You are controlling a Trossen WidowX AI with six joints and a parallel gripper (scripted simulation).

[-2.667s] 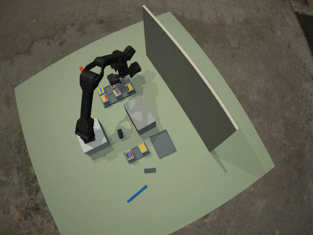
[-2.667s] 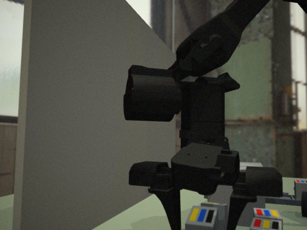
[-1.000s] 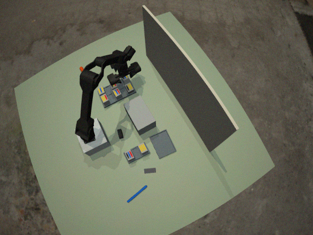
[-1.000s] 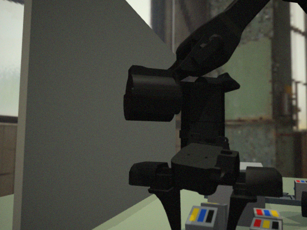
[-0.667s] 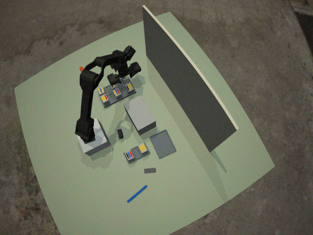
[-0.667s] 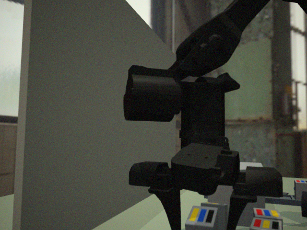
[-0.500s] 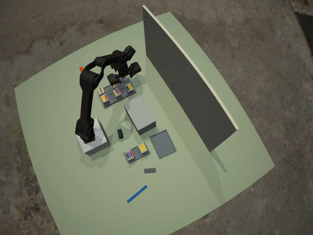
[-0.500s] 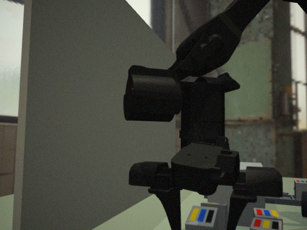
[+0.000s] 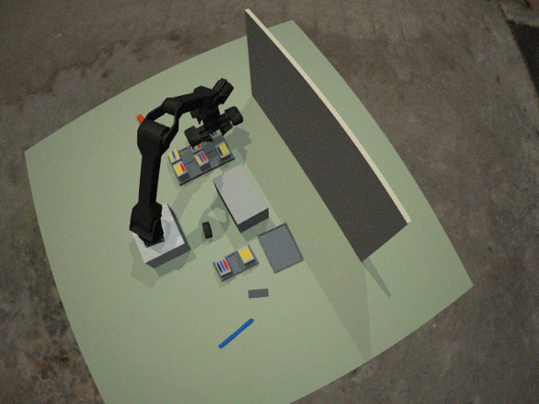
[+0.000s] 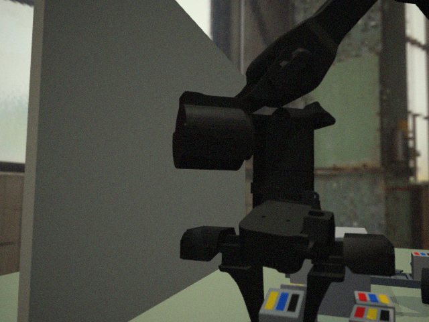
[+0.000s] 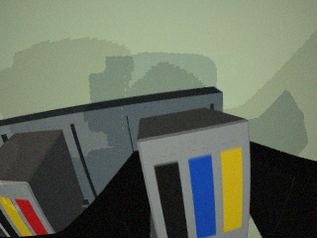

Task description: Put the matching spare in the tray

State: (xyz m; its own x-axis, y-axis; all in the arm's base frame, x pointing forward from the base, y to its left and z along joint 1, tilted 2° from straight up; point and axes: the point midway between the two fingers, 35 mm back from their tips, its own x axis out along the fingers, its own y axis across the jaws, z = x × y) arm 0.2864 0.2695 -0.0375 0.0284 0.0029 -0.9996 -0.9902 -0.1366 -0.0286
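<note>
My gripper tip is 420 mm to the left of the grey tray, 60 mm short of it and 20 mm above it. From my gripper tip the other things lie so: black tape roll (290 mm to the right, 130 mm behind, 10 mm above); then dark panel (230 mm ahead, 210 mm to the right, 210 mm above); then mounted unit (240 mm to the right, 30 mm above).
</note>
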